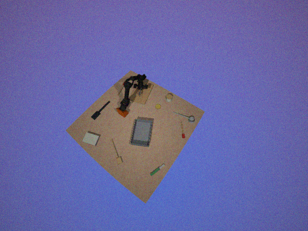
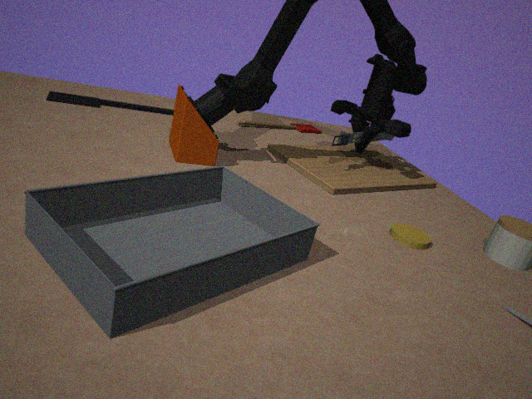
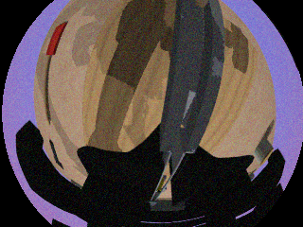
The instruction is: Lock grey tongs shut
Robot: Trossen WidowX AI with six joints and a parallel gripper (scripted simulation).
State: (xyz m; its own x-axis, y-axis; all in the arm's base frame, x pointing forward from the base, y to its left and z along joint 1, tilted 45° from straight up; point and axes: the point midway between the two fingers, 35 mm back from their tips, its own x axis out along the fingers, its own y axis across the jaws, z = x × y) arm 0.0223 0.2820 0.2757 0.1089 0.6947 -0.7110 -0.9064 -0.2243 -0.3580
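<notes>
Right now the wooden board is 40 mm below my gripper tip. The rest, counted from my gripper tip: lidded jar 390 mm ahead, 80 mm to the left, 10 mm below; yellow disc 320 mm ahead, 90 mm to the right, 40 mm below; red-handled tool 290 mm behind, 40 mm to the right, 40 mm below.
</notes>
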